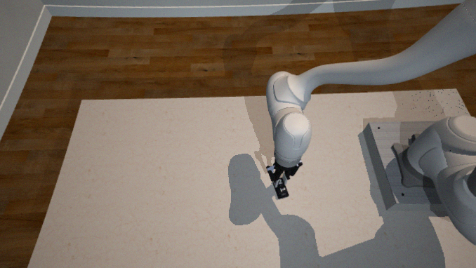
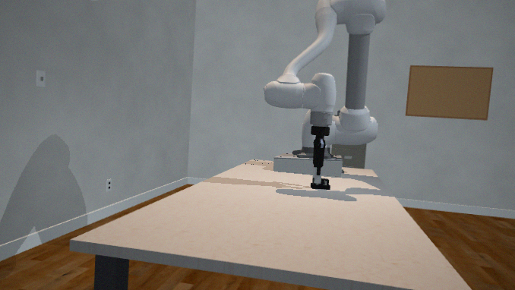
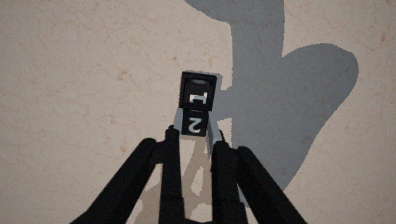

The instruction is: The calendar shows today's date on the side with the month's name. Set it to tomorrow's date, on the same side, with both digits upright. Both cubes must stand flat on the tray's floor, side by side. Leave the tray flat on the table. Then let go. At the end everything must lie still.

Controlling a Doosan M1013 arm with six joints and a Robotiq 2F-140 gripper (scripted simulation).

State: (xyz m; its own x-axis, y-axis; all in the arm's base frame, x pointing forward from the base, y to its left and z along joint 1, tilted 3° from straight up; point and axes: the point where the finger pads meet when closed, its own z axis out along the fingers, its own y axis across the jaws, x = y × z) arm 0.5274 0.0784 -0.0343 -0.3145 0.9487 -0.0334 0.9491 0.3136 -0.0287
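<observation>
Right now my hand is 30 mm above the black cube. Round my hand: black tray (10 mm behind, 20 mm to the left, 50 mm below).
</observation>
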